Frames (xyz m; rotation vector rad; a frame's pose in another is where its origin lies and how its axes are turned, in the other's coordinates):
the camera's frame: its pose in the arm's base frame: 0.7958 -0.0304 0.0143 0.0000 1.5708 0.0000
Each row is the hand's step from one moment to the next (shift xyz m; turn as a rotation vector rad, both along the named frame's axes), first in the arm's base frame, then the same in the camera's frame.
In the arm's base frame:
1: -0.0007 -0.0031 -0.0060 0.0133 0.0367 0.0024
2: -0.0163 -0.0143 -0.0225 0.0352 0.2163 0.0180
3: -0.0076 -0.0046 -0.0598 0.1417 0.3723 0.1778
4: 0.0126 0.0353 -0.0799 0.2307 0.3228 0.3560
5: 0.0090 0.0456 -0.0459 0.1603 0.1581 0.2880
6: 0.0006 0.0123 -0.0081 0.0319 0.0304 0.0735
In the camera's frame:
1: 0.0060 -0.0031 -0.0007 -0.0024 0.0367 0.0133
2: 0.0225 -0.0143 -0.0163 -0.0180 0.2163 0.0352
3: 0.0598 -0.0046 -0.0076 -0.1778 0.3723 0.1417
4: 0.0799 0.0353 0.0126 -0.3560 0.3228 0.2307
5: 0.0459 0.0456 0.0090 -0.2880 0.1581 0.1603
6: 0.0081 0.0123 0.0006 -0.0735 0.0304 0.0319

